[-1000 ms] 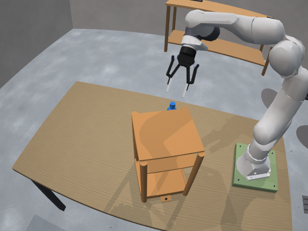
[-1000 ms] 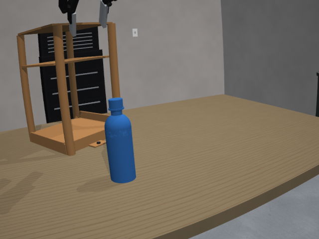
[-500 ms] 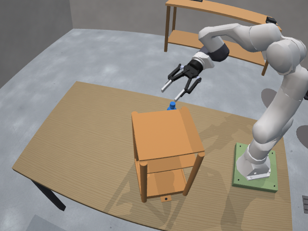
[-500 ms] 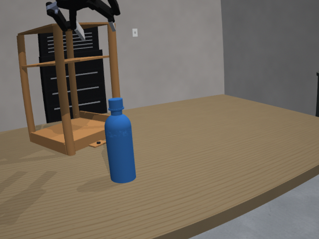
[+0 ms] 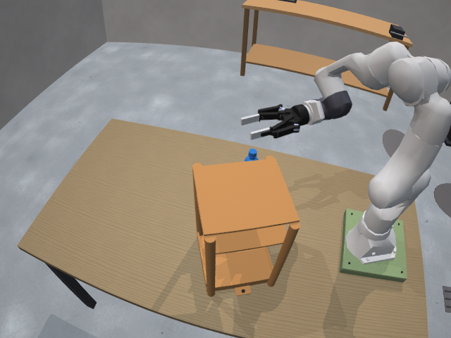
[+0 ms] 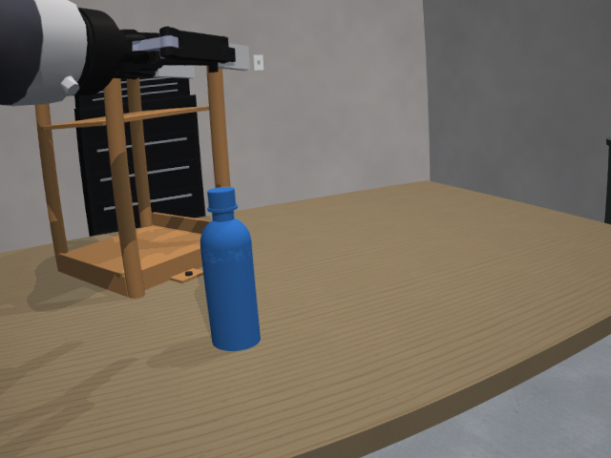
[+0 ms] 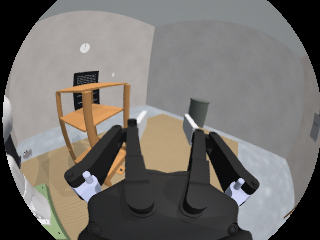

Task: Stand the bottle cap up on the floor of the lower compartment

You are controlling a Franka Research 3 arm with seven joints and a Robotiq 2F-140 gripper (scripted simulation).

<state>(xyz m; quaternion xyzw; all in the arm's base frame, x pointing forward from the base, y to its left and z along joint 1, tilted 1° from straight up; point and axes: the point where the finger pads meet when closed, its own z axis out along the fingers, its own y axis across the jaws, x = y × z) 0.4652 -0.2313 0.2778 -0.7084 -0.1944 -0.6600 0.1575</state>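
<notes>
The blue bottle lies 20 cm below my hand, 4 cm to the right of it and 1 cm behind it. From my hand the other things lie so: shelving unit (32 cm to the left, 14 cm below, 1 cm ahead).
</notes>
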